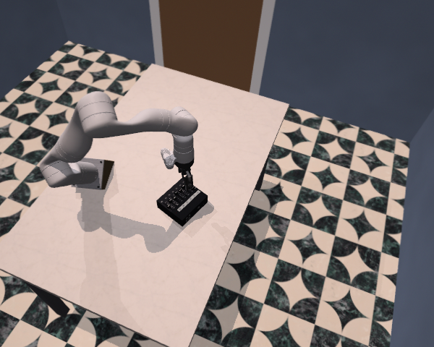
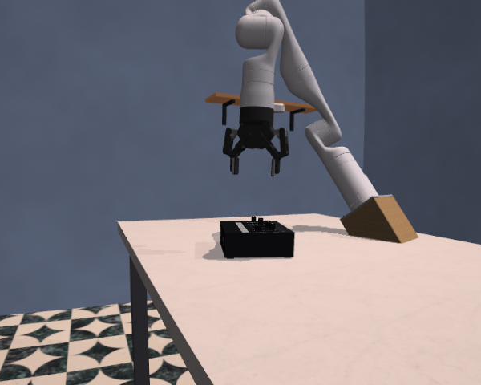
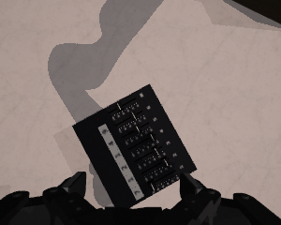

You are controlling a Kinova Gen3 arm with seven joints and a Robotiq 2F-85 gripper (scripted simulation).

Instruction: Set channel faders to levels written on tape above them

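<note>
The channel 1 cap is 2 cm ahead of my hand, 5 cm to the left of it and 11 cm below it. From my hand the other things lie so: channel 5 cap (4 cm behind, 2 cm to the right, 11 cm below); channel 4 cap (4 cm behind, 11 cm below); channel 3 cap (3 cm behind, 2 cm to the left, 11 cm below).
</note>
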